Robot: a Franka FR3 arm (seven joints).
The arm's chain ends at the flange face. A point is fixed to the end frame.
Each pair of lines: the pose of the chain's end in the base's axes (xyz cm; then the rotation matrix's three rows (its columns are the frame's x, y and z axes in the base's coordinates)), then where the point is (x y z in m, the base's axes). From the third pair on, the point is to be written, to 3 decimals.
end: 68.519 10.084 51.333; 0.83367 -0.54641 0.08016; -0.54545 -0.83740 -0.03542; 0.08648 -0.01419 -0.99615
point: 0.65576 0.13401 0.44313
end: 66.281 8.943 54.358; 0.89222 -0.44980 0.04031; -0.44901 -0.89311 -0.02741; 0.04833 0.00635 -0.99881
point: 0.62685 0.11903 0.47484
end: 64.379 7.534 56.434; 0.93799 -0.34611 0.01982; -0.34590 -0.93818 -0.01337; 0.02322 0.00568 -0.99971
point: 0.603 0.101 0.497
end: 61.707 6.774 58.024; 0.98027 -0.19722 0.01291; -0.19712 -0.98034 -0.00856; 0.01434 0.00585 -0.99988
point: 0.572 0.087 0.513
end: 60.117 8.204 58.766; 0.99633 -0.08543 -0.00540; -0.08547 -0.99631 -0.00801; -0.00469 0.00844 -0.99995
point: 0.553 0.096 0.521
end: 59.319 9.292 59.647; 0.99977 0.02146 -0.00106; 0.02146 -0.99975 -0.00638; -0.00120 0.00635 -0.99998
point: 0.544 0.102 0.530
